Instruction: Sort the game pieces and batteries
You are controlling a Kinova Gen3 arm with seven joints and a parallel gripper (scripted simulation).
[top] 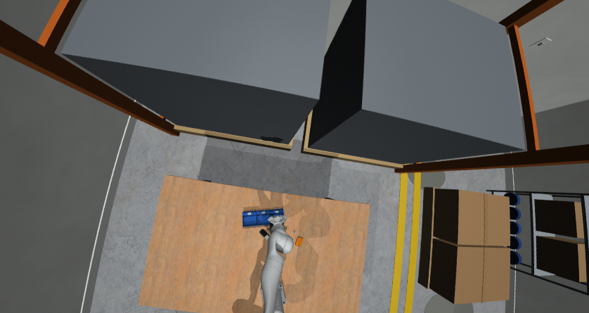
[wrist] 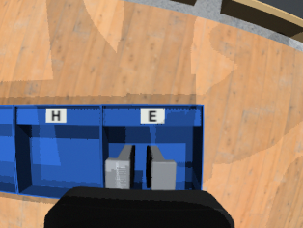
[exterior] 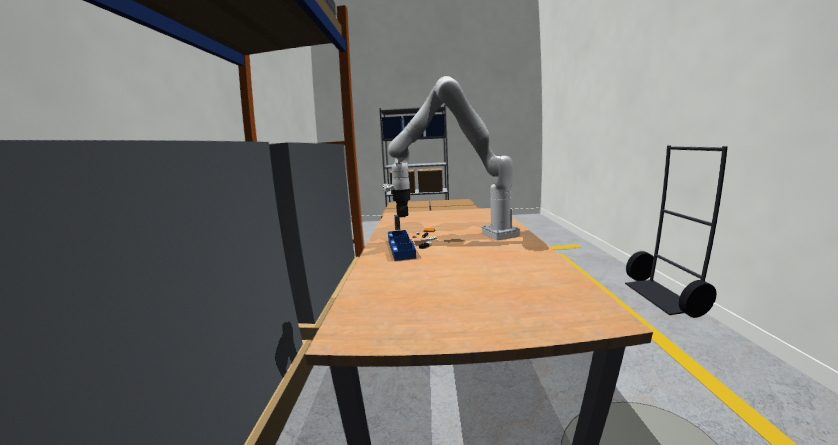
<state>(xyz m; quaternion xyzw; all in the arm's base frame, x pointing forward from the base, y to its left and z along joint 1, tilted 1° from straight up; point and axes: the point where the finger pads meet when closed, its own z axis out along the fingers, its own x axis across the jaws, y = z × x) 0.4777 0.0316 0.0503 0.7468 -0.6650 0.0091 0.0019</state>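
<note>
Now: the blue three-part bin 10 mm behind my hand, 70 mm to the left of it and 60 mm below it. Round my hand: brass nut (70 mm behind, 80 mm to the right, 80 mm below); white domino (150 mm behind, 30 mm to the right, 80 mm below); dark cylindrical battery (130 mm behind, 90 mm to the right, 80 mm below).
</note>
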